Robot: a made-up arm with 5 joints. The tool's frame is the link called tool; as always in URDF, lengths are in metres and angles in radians. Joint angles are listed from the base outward.
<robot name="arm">
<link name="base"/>
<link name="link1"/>
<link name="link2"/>
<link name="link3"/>
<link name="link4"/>
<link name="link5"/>
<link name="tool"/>
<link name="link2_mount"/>
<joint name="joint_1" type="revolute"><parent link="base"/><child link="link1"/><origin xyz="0 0 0.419" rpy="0 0 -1.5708"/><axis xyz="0 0 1"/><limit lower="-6.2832" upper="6.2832"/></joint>
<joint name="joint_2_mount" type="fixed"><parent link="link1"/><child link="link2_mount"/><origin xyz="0 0 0"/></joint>
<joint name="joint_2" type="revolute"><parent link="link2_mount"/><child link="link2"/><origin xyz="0 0 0" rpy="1.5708 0 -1.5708"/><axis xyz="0 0 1"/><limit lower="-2.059" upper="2.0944"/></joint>
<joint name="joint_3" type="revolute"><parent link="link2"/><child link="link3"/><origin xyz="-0.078 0.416 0" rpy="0 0 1.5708"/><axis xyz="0 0 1"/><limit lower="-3.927" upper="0.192"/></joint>
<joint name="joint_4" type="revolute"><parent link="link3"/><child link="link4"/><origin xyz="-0.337 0.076 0"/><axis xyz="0 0 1"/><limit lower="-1.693" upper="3.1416"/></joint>
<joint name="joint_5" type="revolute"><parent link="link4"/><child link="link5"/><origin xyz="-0.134 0.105 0" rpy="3.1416 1.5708 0"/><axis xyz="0 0 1"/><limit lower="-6.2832" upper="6.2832"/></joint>
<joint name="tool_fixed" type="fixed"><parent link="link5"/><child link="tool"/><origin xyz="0 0 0" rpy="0 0 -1.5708"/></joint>
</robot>
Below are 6 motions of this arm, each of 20 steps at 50 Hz.
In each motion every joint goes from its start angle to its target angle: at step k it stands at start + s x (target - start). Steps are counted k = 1, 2, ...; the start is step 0. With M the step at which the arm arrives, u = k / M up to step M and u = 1 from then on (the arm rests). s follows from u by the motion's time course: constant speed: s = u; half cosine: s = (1 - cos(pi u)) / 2; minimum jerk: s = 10 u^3 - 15 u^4 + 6 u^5.
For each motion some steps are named. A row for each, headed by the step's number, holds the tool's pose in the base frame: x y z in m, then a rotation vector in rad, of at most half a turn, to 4 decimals.
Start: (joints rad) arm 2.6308 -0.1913 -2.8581 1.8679 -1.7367
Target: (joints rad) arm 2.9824 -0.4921 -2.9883 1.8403 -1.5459
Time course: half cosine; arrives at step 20
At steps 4, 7, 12, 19, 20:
4: -0.0784 0.0405 1.2358 1.2875 -1.8010 -1.3853
7: -0.0320 0.0141 1.2419 1.2485 -1.6948 -1.3976
12: 0.0775 -0.0224 1.2428 1.1556 -1.4720 -1.3885
19: 0.1809 -0.0294 1.2295 1.0649 -1.2827 -1.3436
20: 0.1827 -0.0293 1.2291 1.0632 -1.2794 -1.3425

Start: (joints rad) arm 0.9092 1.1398 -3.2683 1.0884 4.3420
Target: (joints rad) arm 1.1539 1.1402 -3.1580 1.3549 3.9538
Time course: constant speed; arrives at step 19
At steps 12, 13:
12: 0.4089 0.7360 0.7292 -0.1390 2.5592 0.9197
13: 0.3998 0.7420 0.7243 -0.1827 2.5722 0.8978

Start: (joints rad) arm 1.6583 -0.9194 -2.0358 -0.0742 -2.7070
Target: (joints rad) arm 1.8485 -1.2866 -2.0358 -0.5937 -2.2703
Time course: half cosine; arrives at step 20
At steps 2, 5, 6, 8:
2: 0.0363 -0.3925 1.2188 -0.0627 0.0900 2.1065
5: 0.0504 -0.4352 1.1938 0.0122 -0.0180 2.1846
6: 0.0580 -0.4553 1.1805 0.0484 -0.0729 2.2210
8: 0.0772 -0.4998 1.1470 0.1320 -0.2063 2.3006

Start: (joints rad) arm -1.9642 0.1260 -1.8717 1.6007 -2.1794
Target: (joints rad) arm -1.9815 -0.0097 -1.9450 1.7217 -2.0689
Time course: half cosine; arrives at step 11
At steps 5, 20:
5: -0.2103 -0.4963 0.8775 2.9674 0.2385 -0.1262
20: -0.1961 -0.4502 0.9263 2.9257 0.1279 -0.1504

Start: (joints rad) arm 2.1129 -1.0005 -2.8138 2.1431 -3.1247
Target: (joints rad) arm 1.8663 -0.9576 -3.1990 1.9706 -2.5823
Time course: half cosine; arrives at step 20
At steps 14, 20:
14: 0.1866 -0.5171 1.0125 -0.8892 0.9840 2.0909
20: 0.1668 -0.5480 0.9985 -0.7380 0.9637 2.1956

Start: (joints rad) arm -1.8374 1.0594 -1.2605 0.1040 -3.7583
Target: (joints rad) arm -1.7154 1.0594 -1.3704 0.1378 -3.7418
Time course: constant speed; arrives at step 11
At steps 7, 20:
7: -0.1292 -0.6755 0.1329 1.6794 2.5814 -0.2078
20: -0.1013 -0.6956 0.1431 1.6205 2.5986 -0.2435

